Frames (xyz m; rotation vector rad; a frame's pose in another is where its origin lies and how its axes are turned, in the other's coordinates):
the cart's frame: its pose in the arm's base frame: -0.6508 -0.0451 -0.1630 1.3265 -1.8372 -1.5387
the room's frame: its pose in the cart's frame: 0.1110 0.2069 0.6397 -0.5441 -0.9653 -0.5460
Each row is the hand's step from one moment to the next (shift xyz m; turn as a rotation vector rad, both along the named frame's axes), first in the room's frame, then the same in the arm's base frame.
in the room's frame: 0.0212 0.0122 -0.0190 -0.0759 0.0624 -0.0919
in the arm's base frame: -0.0166 -0.0203 -0.0165 0.0648 -0.1157 0.0223
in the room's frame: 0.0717 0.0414 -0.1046 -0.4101 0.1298 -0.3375
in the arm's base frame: -0.0426 -0.0977 -0.0802 0.3917 -0.3682 0.0999
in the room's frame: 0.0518 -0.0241 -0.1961 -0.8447 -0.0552 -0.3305
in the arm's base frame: 0.0346 -0.1205 -0.1613 0.8315 -0.2736 0.2441
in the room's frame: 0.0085 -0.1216 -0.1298 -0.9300 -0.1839 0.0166
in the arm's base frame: 0.0925 -0.0094 -0.1519 0.8434 0.0579 0.4293
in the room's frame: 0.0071 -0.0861 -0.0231 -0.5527 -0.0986 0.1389
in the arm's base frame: 0.0414 0.0431 -0.0665 0.4528 0.1202 0.3391
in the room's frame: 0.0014 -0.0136 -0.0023 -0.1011 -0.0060 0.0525
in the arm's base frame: 0.0059 0.0078 -0.0099 0.0682 0.0333 0.0852
